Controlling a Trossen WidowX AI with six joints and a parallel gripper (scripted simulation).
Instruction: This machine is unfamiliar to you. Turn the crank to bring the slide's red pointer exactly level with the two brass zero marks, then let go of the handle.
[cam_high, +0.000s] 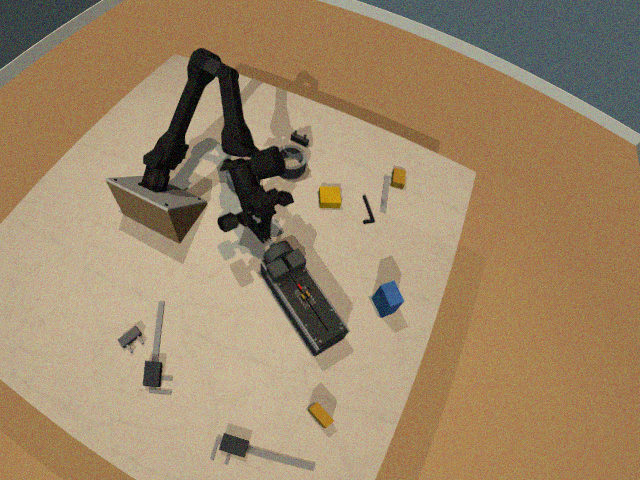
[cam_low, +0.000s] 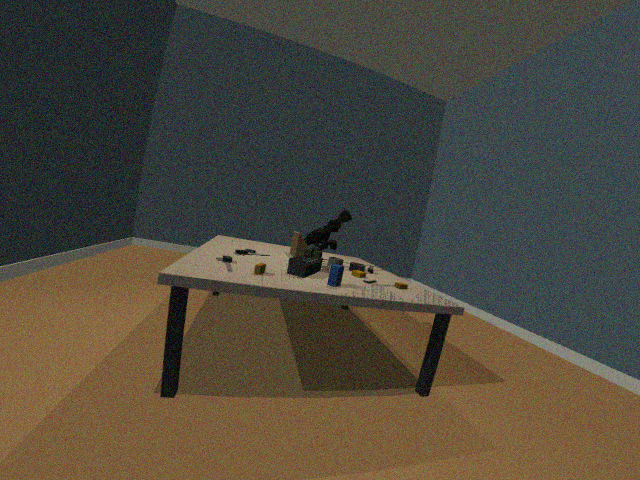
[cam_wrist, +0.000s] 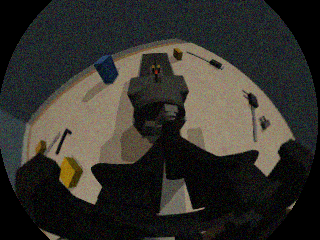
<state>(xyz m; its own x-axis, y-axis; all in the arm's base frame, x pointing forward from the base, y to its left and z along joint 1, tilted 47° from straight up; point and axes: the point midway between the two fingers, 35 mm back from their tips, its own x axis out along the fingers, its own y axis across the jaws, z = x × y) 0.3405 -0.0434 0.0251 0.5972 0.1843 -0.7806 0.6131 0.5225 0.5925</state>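
Right now my gripper tip is 30 mm below the crank handle, 10 mm to the right of it and 10 mm past it. The rest, counted from my gripper tip: yellow block (250 mm to the left, 90 mm ahead, 80 mm below); red pointer (120 mm ahead, 80 mm to the right, 10 mm below); blue cube (340 mm ahead, 50 mm below, 10 mm to the right).
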